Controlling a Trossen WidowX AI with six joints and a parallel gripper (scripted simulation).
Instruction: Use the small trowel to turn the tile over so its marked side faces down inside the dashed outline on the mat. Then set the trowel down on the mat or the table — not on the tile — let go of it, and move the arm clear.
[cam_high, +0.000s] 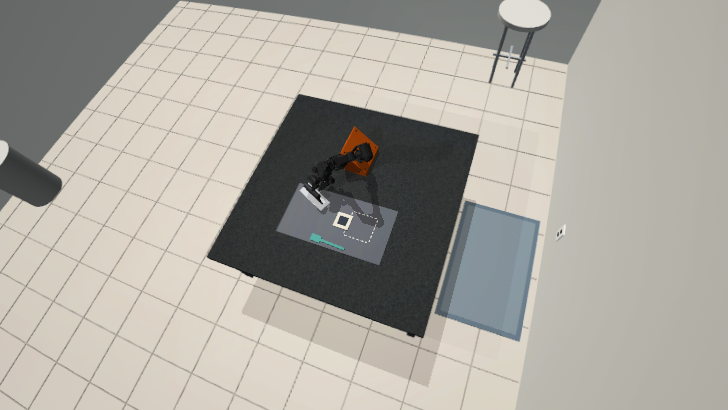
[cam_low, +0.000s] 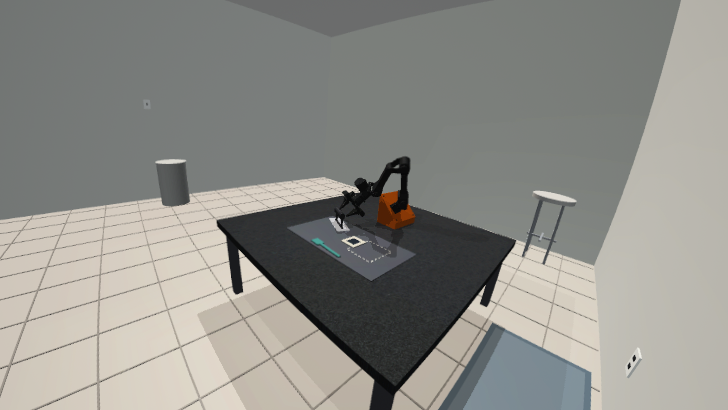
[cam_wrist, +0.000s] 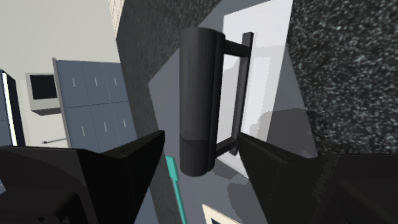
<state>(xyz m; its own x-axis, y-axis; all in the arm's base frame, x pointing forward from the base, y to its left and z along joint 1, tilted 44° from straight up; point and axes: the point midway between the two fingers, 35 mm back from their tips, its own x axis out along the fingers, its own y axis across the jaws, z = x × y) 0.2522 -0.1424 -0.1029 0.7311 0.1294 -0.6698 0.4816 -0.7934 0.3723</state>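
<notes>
The grey mat is 12 cm ahead of my gripper tip, 16 cm to the left of it and 10 cm below it. Also, from my gripper tip: square tile: 11 cm ahead, 20 cm to the left, 8 cm below; teal flat tool: 26 cm ahead, 13 cm to the left, 8 cm below.
</notes>
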